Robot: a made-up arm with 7 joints.
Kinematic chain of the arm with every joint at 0, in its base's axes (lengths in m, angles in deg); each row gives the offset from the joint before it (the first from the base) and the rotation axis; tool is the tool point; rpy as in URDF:
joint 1: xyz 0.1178 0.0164 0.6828 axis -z
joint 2: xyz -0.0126 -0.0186 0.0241 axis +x
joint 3: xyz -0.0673 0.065 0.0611 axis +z
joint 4: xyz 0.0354 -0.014 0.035 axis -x
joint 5: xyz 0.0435 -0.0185 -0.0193 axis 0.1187 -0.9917 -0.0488
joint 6: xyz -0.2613 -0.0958 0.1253 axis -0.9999 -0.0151 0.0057
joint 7: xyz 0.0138 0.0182 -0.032 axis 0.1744 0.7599 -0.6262
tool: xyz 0.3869 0.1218 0.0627 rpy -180 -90 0
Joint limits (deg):
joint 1: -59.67..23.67
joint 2: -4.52..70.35
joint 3: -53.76..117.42
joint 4: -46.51..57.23
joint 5: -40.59..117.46
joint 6: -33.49..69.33
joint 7: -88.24..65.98
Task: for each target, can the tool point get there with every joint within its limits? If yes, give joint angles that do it. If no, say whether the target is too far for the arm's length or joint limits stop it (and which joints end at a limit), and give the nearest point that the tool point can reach.
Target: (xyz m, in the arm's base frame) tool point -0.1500 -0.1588 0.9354
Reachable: yes | joints -50.97 31.20 29.93 -0.16 51.65 23.92 -52.23
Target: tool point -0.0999 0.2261 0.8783
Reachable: yes | joints -29.67 22.84 4.12 -9.22 103.36 39.32 -56.07
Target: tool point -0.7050 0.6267 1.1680
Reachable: no: too far | nearest point -0.3782 0.3843 1.0084 | short by 0.437 m
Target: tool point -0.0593 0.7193 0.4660
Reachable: no: joint limits stop it (at a limit: joint 1, joint 2, joint 4, joint 5, joint 6, joint 7) | nearest point -0.0302 0.5706 0.5257 | short by 0.163 m
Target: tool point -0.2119 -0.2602 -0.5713
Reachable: no: too far | nearest point -0.1142 -0.1441 0.2635 | short by 0.848 m
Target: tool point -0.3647 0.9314 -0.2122
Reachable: no: too far | nearest point -0.1061 0.4298 0.3851 | short by 0.822 m
